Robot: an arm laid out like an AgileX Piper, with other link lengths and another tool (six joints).
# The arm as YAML. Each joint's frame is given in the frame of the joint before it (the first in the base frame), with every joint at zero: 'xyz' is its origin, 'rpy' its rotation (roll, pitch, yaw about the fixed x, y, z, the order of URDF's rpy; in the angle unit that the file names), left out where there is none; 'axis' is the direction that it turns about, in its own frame. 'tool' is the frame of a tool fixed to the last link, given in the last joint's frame.
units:
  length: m
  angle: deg
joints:
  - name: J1
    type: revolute
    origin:
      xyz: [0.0, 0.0, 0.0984]
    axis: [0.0, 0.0, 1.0]
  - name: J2
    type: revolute
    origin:
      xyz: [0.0, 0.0, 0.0]
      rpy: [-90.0, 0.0, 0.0]
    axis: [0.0, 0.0, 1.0]
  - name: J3
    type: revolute
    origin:
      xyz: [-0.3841, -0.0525, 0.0]
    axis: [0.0, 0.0, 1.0]
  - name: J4
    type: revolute
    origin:
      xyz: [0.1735, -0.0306, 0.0]
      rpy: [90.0, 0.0, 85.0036]
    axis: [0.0, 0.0, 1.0]
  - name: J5
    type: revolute
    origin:
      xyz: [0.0, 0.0, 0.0]
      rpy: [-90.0, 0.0, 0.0]
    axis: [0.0, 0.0, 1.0]
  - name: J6
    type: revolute
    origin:
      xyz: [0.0, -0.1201, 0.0]
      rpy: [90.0, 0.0, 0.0]
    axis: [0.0, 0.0, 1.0]
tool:
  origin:
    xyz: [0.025, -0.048, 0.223]
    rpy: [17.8, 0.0, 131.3]
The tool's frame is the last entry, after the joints.
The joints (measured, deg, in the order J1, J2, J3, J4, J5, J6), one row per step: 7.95, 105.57, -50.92, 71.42, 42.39, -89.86; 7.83, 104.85, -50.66, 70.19, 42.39, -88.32; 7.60, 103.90, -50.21, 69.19, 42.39, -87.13; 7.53, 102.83, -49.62, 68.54, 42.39, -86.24; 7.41, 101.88, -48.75, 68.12, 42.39, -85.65; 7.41, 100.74, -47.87, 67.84, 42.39, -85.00; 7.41, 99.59, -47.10, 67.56, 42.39, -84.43; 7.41, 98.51, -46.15, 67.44, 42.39, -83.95; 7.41, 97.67, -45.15, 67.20, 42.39, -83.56; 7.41, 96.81, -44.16, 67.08, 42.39, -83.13; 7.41, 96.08, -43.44, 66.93, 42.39, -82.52; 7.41, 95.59, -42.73, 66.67, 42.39, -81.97; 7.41, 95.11, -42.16, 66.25, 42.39, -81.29; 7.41, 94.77, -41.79, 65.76, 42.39, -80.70; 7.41, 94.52, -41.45, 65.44, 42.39, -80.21; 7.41, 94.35, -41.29, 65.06, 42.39, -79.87; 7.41, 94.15, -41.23, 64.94, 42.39, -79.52
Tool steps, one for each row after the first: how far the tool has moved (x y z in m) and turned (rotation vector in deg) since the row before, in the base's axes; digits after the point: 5 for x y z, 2 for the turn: -0.00474, -0.00335, 0.00085, -0.39, 0.47, -0.27; -0.00465, -0.00381, 0.00213, -0.32, 0.21, -0.32; -0.00521, -0.00224, 0.00305, -0.17, 0.06, -0.22; -0.00633, -0.00234, 0.00151, -0.14, 0.27, -0.23; -0.00656, -0.00132, 0.00285, -0.01, 0.15, -0.26; -0.00577, -0.00123, 0.00327, -0.01, -0.03, -0.20; -0.00670, -0.00106, 0.00227, 0.05, 0.18, -0.26; -0.00734, -0.00137, 0.00026, -0.09, 0.39, -0.10; -0.00709, -0.00112, 0.00058, 0.00, 0.40, -0.22; -0.00551, -0.00096, 0.00076, 0.04, 0.38, -0.33; -0.00572, -0.00120, -0.00083, -0.08, 0.55, -0.21; -0.00518, -0.00143, -0.00068, -0.15, 0.50, -0.18; -0.00391, -0.00142, -0.00076, -0.21, 0.37, -0.07; -0.00332, -0.00103, -0.00077, -0.12, 0.38, -0.12; -0.00207, -0.00100, -0.00056, -0.18, 0.18, 0.03; -0.00087, -0.00033, 0.00052, 0.01, 0.08, -0.17
